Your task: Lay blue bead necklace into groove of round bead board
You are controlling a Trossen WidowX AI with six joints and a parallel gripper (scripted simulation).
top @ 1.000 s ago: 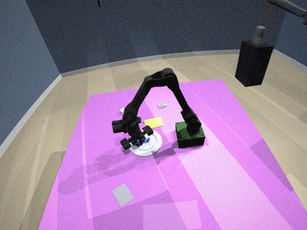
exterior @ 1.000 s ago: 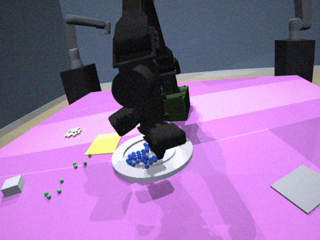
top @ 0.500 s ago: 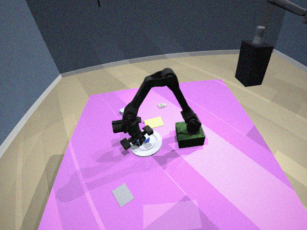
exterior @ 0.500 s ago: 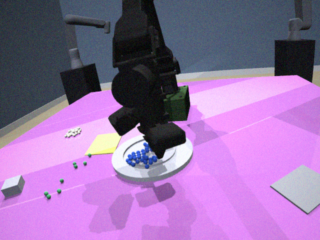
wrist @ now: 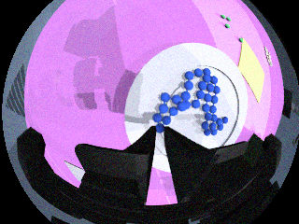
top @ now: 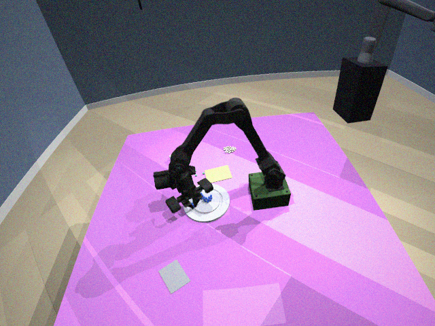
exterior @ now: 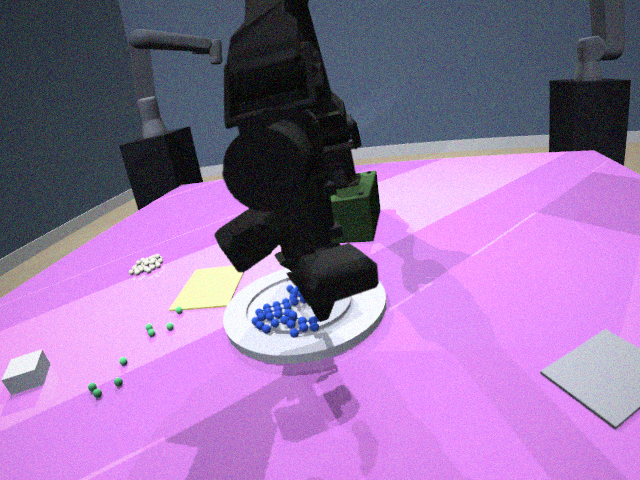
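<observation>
The round white bead board is 50 mm behind my gripper tip, 30 mm to the right of it and 10 mm below it. Also, from my gripper tip: yellow sheet (190 mm to the right, 120 mm behind, 20 mm below); grey tile (270 mm to the left, 90 mm ahead, 20 mm below); cube (360 mm to the right, 100 mm ahead, 10 mm below).
</observation>
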